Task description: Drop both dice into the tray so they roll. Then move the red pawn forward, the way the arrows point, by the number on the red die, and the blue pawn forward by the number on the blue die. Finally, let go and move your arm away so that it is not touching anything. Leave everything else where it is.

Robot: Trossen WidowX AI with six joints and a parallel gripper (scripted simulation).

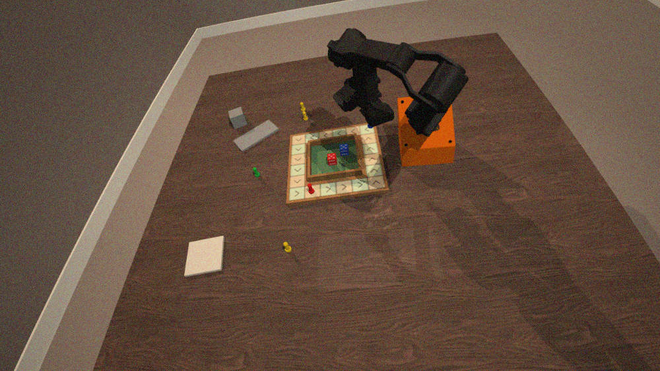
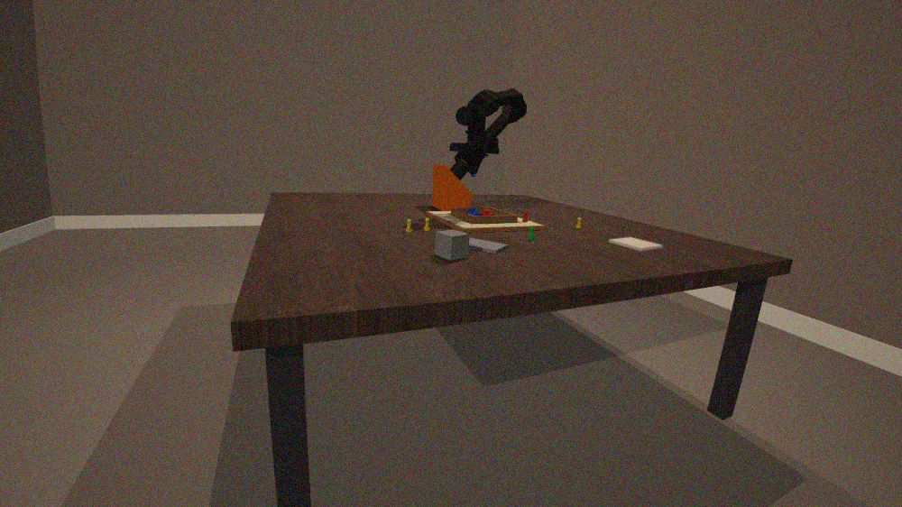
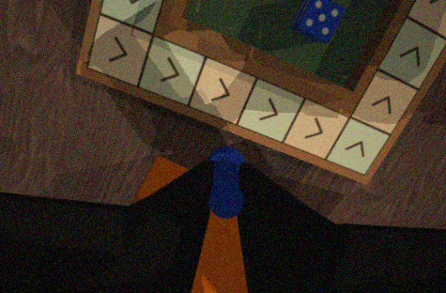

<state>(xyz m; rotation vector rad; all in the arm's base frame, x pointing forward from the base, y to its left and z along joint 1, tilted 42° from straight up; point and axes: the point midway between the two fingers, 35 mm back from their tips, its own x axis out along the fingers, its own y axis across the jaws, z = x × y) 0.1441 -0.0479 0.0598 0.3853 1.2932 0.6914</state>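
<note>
Now: the green tray 14 cm below my gripper tip, 12 cm ahead of it and 2 cm to the right of it. Round my gripper tip: red pawn 19 cm ahead, 12 cm below, 9 cm to the left; green pawn 36 cm ahead, 13 cm below, 2 cm to the right; blue pawn 1 cm above.
</note>
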